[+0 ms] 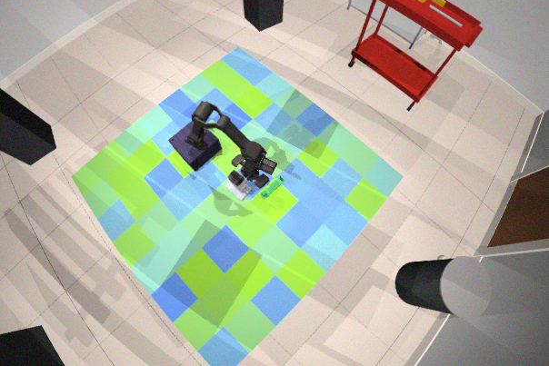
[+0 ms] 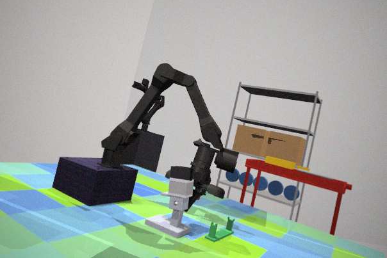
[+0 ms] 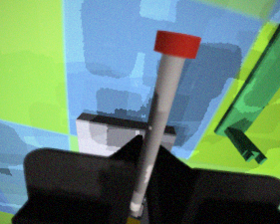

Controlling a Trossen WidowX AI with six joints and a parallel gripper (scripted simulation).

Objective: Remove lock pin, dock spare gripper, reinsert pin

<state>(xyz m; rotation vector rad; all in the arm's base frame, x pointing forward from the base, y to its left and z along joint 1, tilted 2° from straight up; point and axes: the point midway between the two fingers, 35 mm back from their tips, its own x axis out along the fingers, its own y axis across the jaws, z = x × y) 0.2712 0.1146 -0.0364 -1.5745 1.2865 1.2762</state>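
My gripper tip is now 5 cm to the left of the grey mount. The rest, counted from my gripper tip: spare gripper 1 cm ahead, 5 cm to the right, 8 cm above; green cradle 9 cm ahead, 8 cm to the left, 2 cm below.
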